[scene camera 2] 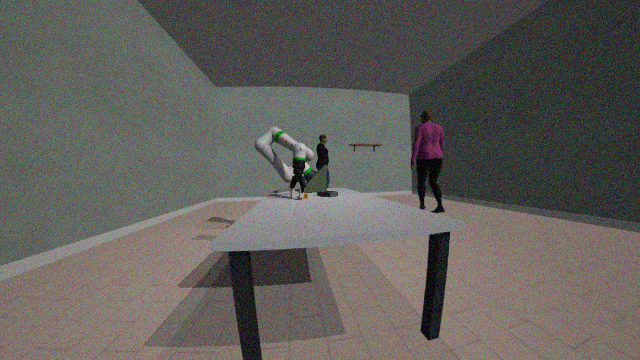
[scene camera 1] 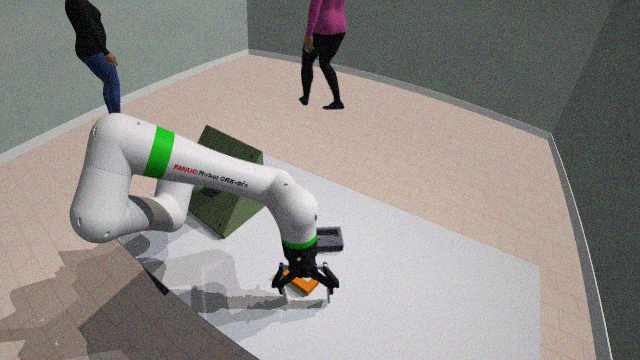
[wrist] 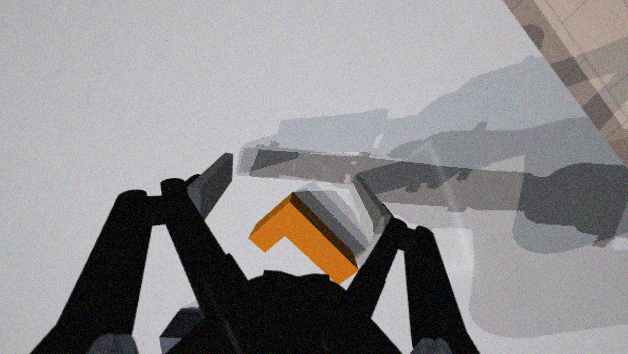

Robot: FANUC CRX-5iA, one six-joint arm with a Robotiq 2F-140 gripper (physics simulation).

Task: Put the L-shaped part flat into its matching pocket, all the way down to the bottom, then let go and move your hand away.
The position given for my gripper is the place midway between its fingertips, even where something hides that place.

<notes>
The table carries an orange L-shaped part (wrist: 291, 218). Also in view: my gripper (scene camera 1: 307, 300).
My gripper shows as well in the wrist view (wrist: 294, 177).
</notes>
